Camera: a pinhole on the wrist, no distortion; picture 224 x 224 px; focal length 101.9 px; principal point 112.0 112.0 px. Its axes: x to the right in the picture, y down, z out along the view. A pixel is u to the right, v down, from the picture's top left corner.
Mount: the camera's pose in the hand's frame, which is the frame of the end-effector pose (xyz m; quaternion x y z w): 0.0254 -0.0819 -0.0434 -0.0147 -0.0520 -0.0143 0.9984
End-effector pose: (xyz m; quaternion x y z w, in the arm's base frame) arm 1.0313 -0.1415 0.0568 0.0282 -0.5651 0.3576 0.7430
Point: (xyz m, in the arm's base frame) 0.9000 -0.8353 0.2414
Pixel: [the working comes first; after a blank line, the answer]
In the camera's frame: -0.1593 -0.4474 0.5341

81.6 26.6
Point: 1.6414 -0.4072 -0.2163
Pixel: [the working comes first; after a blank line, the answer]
In the camera's frame: -0.3623 -0.3575 -0.4109

behind the camera
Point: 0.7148 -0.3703 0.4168
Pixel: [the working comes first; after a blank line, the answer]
In the camera's frame: 0.1924 -0.0509 0.5159

150.0 101.9
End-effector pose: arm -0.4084 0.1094 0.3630 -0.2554 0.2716 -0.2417 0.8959
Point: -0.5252 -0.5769 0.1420
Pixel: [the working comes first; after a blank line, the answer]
In the camera's frame: 0.3255 -0.3163 -0.4568

behind the camera
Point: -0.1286 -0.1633 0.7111
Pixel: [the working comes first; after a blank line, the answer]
In the camera's frame: 0.2546 -0.2500 0.3450

187.2 38.2
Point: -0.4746 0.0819 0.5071
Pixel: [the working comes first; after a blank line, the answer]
In the camera's frame: -0.0987 -0.0492 0.1076

18.6 65.4
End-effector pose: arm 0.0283 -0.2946 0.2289 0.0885 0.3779 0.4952 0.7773
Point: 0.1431 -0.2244 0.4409
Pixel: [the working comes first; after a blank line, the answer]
In the camera's frame: -0.0208 0.1349 0.2933

104.8 158.9
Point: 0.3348 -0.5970 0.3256
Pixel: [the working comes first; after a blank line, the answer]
In the camera's frame: -0.2246 -0.2478 0.2644

25.4 16.5
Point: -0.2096 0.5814 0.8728
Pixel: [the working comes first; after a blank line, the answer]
In the camera's frame: 0.3595 1.0055 0.5337

outside the picture
